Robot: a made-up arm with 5 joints. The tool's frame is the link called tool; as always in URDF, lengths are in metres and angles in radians.
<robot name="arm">
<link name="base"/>
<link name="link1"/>
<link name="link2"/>
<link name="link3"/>
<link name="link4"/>
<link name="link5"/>
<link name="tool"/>
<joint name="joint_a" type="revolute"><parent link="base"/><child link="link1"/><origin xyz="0 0 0.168" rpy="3.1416 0 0"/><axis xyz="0 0 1"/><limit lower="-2.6" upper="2.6"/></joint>
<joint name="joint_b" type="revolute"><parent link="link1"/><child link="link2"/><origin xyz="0.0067 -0.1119 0.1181" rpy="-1.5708 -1.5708 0"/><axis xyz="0 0 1"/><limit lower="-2.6" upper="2.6"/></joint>
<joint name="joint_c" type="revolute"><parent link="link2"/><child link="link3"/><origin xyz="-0.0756 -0.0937 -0.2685" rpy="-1.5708 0 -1.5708"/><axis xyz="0 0 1"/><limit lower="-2.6" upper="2.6"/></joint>
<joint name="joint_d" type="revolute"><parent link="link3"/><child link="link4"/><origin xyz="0.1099 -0.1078 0.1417" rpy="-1.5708 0 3.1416"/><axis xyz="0 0 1"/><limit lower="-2.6" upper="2.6"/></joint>
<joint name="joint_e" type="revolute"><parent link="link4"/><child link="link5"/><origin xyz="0.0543 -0.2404 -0.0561" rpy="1.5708 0 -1.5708"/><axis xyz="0 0 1"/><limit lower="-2.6" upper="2.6"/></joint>
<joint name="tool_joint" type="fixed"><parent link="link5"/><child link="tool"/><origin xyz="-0.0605 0.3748 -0.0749" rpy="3.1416 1.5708 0"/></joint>
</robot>
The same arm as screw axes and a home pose.
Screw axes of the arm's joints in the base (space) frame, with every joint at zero. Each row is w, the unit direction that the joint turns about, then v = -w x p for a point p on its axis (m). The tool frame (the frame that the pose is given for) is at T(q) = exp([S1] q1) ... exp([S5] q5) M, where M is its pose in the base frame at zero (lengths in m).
S1 = (0, 0, -1, 0, 0, 0)
S2 = (0, -1, 0, 0.0499, 0, -0.0067)
S3 = (0, 0, -1, -0.3804, -0.087, 0)
S4 = (0, -1, 0, -0.0162, 0, 0.1969)
S5 = (-1, 0, 0, 0, 0.2566, 0.3287)
M: xyz -0.0677 -0.0461 -0.1961 (m) quaternion w x y z 1 0.000007 0.000004 -0.000004
Joint limits (rad, base to tool): -2.6..2.6 -2.6..2.6 -2.6..2.6 -2.6..2.6 -2.6..2.6

